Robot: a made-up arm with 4 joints.
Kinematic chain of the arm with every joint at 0, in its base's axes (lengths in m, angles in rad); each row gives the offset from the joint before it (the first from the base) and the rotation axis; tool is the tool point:
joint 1: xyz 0 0 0.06 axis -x
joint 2: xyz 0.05 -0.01 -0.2 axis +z
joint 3: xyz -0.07 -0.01 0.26 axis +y
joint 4: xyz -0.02 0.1 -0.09 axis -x
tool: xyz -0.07 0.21 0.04
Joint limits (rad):
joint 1: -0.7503..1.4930
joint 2: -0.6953..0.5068
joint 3: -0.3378..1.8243
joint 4: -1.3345..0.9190
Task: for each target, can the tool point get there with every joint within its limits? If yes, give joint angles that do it. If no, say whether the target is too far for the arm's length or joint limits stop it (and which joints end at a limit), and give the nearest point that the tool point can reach.
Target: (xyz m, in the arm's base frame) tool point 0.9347 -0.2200 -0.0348
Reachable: no: too far | nearest point 0.1981 -0.0292 0.1952 | short by 0.795 m
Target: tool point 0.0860 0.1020 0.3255
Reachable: yes | joints -0.5088 -0.5926 0.5786 -0.7888
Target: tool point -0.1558 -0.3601 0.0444
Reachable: no: joint limits stop it (at a limit: joint 1, joint 2, joint 4) | nearest point -0.1879 -0.1695 -0.0966 | short by 0.239 m
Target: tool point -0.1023 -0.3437 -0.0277
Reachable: no: joint limits stop it (at a limit: joint 1, joint 2, joint 4) | nearest point -0.1475 -0.1754 -0.1196 | short by 0.197 m
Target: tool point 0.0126 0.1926 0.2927
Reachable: yes | joints -0.3541 -0.3474 0.4224 -0.5888
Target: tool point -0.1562 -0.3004 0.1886
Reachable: no: joint limits stop it (at a limit: joint 1, joint 2, joint 4) | nearest point -0.1372 -0.1253 0.1956 | short by 0.176 m
